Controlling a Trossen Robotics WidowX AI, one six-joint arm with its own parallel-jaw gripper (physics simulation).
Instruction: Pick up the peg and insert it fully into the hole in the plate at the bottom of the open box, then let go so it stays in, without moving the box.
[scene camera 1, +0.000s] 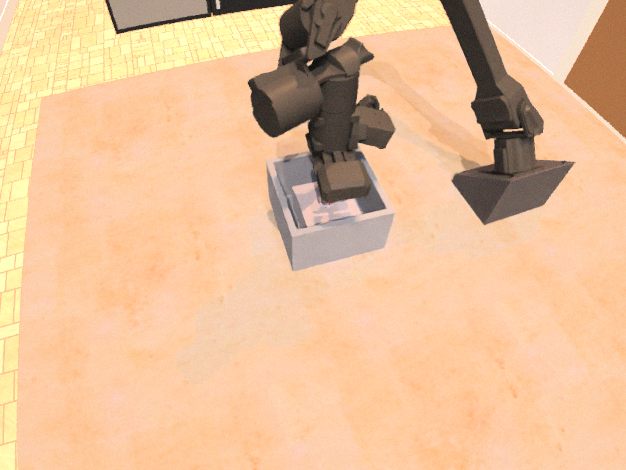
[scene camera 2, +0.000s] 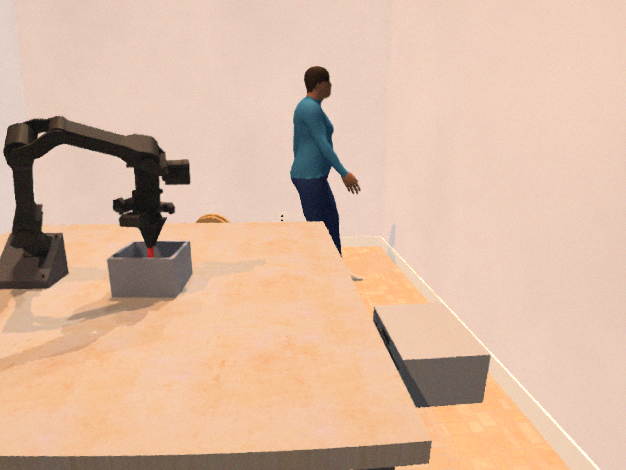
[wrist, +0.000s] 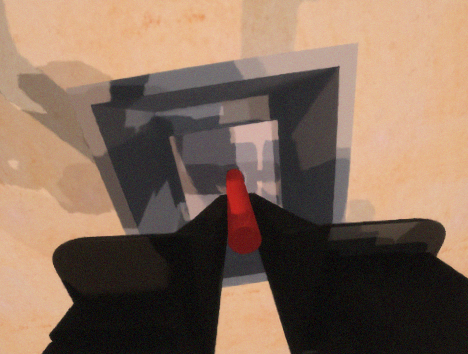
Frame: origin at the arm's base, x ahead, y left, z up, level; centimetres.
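Seen in the pictures: gripper, fingertip midpoint: (scene camera 2: 151, 247) (wrist: 237, 200); arm's base, origin of the base link: (scene camera 1: 516, 171) (scene camera 2: 38, 246).
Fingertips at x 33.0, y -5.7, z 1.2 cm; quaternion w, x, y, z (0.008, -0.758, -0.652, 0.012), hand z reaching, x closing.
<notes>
Pixels of each thing's middle, then the offset from my fingertips to it. Level surfaces: height alone.
- red peg, body centre: (wrist: 237, 197) (scene camera 1: 330, 183) (scene camera 2: 150, 246) dx -0.3, dy +0.0, dz +0.1 cm
- open grey box, body centre: (wrist: 230, 176) (scene camera 1: 326, 204) (scene camera 2: 153, 267) dx +0.1, dy -0.3, dz -5.4 cm
- table, its level: dz -10.3 cm
My gripper (scene camera 2: 150, 245) (wrist: 237, 200) is shut on the red peg (scene camera 1: 329, 202) (scene camera 2: 150, 251) (wrist: 239, 200) and holds it roughly upright over the open grey box (scene camera 1: 341, 240) (scene camera 2: 144, 278) (wrist: 347, 100). The peg's lower part is below the box's rim in the second scene view. The pale plate (scene camera 1: 305, 194) (wrist: 252, 132) lies at the bottom of the box. In the wrist view, the peg's lower end covers most of the hole, and a thin curved edge of the hole shows beside it. Whether the tip is inside the hole or above it, I cannot tell.
The box's four walls stand around the peg and the fingertips. The arm's base (scene camera 1: 513, 194) (scene camera 2: 35, 268) stands on the table (scene camera 1: 353, 379) (scene camera 2: 227, 354) beside the box. A person (scene camera 2: 313, 141) stands beyond the table, and a grey block (scene camera 2: 444, 379) is past its right edge.
</notes>
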